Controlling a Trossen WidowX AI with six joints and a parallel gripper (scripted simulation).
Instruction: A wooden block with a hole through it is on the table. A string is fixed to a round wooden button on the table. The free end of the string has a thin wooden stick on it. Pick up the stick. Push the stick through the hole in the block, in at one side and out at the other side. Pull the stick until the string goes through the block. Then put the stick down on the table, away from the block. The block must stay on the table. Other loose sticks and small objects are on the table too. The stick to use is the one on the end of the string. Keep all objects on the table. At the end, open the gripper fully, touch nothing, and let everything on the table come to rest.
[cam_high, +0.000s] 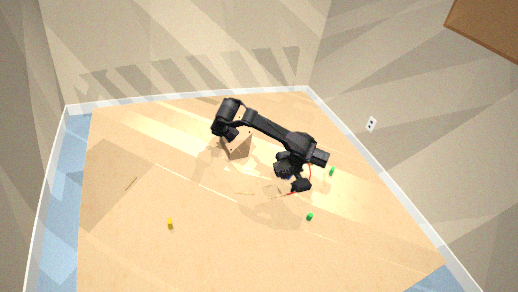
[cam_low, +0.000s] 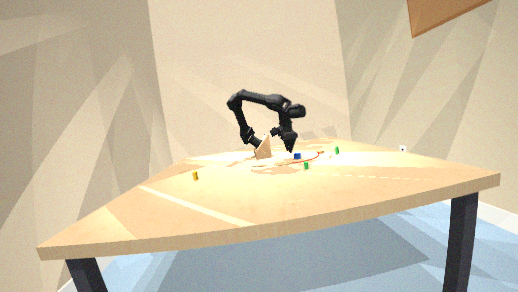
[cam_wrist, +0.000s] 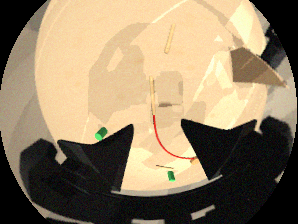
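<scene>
My gripper tip is now 20 mm to the left of the thin wooden stick and 60 mm above it. From my gripper tip the other things lie so: blue cube 80 mm behind, 70 mm to the left, 40 mm below; then round wooden button 120 mm behind, 220 mm to the left, 50 mm below; then yellow piece 20 mm behind, 460 mm to the right, 40 mm below.
</scene>
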